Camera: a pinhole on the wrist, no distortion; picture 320 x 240 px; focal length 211.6 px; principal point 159.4 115.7 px. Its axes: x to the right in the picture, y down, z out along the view. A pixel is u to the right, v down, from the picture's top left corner.
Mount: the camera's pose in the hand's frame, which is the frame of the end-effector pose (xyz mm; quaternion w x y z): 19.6 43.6 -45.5 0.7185 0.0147 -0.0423 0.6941
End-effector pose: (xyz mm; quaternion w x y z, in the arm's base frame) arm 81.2 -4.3 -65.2 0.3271 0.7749 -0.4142 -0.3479
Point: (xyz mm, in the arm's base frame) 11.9 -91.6 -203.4
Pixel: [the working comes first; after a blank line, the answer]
In the camera's frame: -67.7 -75.0 199.4

88 36
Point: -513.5 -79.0 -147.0
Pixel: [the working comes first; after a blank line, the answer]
In the camera's frame: 212.0 163.2 579.3

237 175
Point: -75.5 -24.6 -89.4
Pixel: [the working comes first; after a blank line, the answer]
In the camera's frame: 24.5 53.6 190.8

187 175
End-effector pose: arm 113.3 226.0 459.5 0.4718 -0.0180 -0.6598 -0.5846
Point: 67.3 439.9 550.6
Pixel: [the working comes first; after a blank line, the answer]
In the camera's frame: 85.0 41.2 249.2

232 151
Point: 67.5 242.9 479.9
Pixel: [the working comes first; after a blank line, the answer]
In the camera's frame: -41.5 -15.1 92.2

64 81
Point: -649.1 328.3 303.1
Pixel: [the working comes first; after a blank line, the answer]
In the camera's frame: -511.8 -289.6 597.7

outside the picture
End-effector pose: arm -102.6 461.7 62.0 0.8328 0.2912 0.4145 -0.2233
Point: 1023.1 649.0 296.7
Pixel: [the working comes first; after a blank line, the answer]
In the camera's frame: 917.6 -383.7 578.4

outside the picture
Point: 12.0 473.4 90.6
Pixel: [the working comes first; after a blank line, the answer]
In the camera's frame: 53.7 -22.0 111.1

262 74
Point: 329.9 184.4 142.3
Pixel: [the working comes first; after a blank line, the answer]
In the camera's frame: 90.9 -208.9 499.5

198 27
